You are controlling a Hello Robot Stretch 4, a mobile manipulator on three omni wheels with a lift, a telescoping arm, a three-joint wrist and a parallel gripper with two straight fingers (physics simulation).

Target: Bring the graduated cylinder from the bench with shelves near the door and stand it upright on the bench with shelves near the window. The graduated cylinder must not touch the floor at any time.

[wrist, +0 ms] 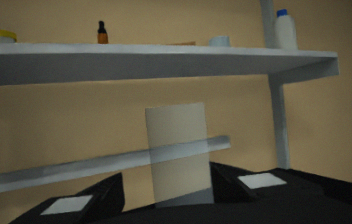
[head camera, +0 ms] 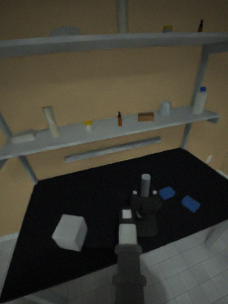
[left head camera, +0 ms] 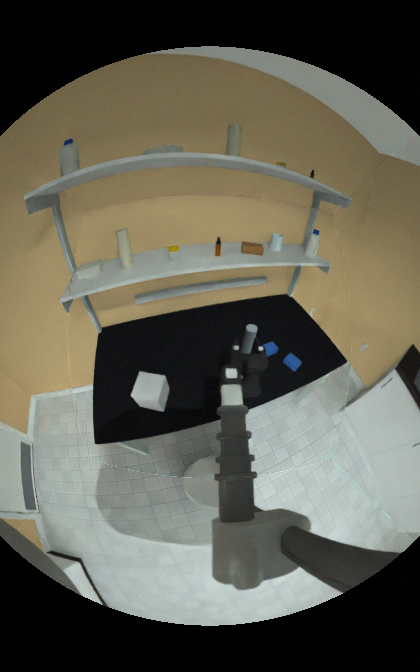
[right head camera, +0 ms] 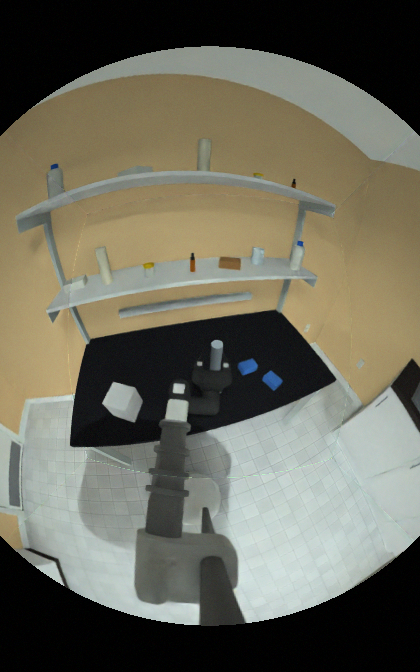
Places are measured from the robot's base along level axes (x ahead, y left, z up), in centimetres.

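Pixels of known places: gripper, fingertip midpoint: (wrist: 167,182) (head camera: 142,184).
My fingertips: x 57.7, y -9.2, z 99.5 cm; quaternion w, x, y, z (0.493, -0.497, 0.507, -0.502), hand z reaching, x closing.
Observation:
Ahead of a thing's pixels: the offset from my fingertips to its top centre. Level surfaces: height alone.
The graduated cylinder @[dx -0.5, dy -1.2, dz +6.1 cm] (head camera: 145,184) (left head camera: 249,338) (right head camera: 216,354) (wrist: 179,152) is a tall, translucent grey-blue tube standing upright on the black bench top @[dz -26.0 cm] (head camera: 90,187) (left head camera: 165,345) (right head camera: 145,355). My gripper (head camera: 145,193) (left head camera: 248,348) (right head camera: 213,364) (wrist: 167,182) is open. Its two fingers stand on either side of the tube, which shows between them in the wrist view, with wall visible between the tube and the left finger. The tube's foot is hidden behind the gripper.
A white box @[dx -16.1, dy +39.5, dz -13.0 cm] (head camera: 70,232) (left head camera: 150,390) (right head camera: 122,401) stands at the left. Two blue blocks lie right of the gripper, the nearer one @[dx +13.1, dy -19.8, dz -22.0 cm] (head camera: 167,193) (left head camera: 270,349) (right head camera: 247,366) close by. A lower shelf (head camera: 105,131) (left head camera: 195,265) (right head camera: 172,277) (wrist: 150,65) with bottles and jars overhangs the back.

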